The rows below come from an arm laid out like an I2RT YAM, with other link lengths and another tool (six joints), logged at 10 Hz.
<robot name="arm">
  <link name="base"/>
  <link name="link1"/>
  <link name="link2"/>
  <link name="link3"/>
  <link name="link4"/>
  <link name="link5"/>
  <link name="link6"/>
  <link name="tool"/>
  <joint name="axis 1" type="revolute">
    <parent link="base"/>
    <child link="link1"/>
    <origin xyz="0 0 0.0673"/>
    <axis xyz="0 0 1"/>
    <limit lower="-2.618" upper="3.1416"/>
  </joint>
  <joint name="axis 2" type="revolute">
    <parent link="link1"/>
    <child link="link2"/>
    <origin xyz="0.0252 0.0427 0.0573" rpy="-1.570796 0 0"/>
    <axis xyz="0 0 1"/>
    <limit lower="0" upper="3.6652"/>
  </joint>
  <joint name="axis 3" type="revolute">
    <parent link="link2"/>
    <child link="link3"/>
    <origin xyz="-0.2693 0 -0.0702" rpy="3.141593 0 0"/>
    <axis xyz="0 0 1"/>
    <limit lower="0" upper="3.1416"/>
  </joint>
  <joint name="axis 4" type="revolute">
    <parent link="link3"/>
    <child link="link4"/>
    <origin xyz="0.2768 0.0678 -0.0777"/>
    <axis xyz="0 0 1"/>
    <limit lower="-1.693" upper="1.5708"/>
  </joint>
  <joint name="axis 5" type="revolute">
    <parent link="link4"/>
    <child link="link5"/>
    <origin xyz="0.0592 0.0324 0.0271" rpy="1.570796 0 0"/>
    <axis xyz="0 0 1"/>
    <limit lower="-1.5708" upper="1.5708"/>
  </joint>
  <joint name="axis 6" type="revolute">
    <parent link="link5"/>
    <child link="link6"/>
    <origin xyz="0.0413 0 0.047" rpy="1.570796 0 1.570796"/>
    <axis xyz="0 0 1"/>
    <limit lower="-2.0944" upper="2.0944"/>
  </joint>
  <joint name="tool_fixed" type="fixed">
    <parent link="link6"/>
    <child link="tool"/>
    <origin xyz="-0.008 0.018 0.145" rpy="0 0.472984 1.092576"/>
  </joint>
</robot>
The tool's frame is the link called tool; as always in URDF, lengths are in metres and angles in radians.
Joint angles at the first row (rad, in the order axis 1, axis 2, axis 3, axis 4, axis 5, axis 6):
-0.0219, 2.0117, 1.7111, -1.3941, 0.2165, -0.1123
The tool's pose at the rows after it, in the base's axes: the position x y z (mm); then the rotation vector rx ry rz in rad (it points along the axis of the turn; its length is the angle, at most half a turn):
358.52, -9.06, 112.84, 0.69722, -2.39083, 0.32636
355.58, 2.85, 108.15, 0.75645, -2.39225, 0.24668
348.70, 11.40, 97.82, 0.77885, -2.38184, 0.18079
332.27, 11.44, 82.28, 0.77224, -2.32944, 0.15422
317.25, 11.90, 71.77, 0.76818, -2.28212, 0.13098
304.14, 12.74, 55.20, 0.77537, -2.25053, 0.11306
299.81, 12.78, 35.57, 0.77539, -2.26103, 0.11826
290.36, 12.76, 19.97, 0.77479, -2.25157, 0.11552
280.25, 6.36, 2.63, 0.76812, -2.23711, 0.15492
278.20, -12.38, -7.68, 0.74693, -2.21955, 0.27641
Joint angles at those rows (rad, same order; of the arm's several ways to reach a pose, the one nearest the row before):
-0.0204, 2.0121, 1.7084, -1.4025, 0.1654, -0.1135
-0.0200, 2.0128, 1.6943, -1.3991, 0.0990, -0.1455
-0.0200, 2.0132, 1.6535, -1.3826, 0.0528, -0.1547
-0.0212, 2.0133, 1.5818, -1.3678, 0.0525, -0.1539
-0.0212, 2.0132, 1.5269, -1.3636, 0.0517, -0.1539
-0.0212, 2.0133, 1.4540, -1.3232, 0.0479, -0.1616
-0.0212, 2.0132, 1.3850, -1.2430, 0.0483, -0.1608
-0.0212, 2.0136, 1.3216, -1.1889, 0.0494, -0.1612
-0.0219, 2.0140, 1.2510, -1.1210, 0.0837, -0.1612
-0.0250, 2.0136, 1.2087, -1.0607, 0.1806, -0.1600

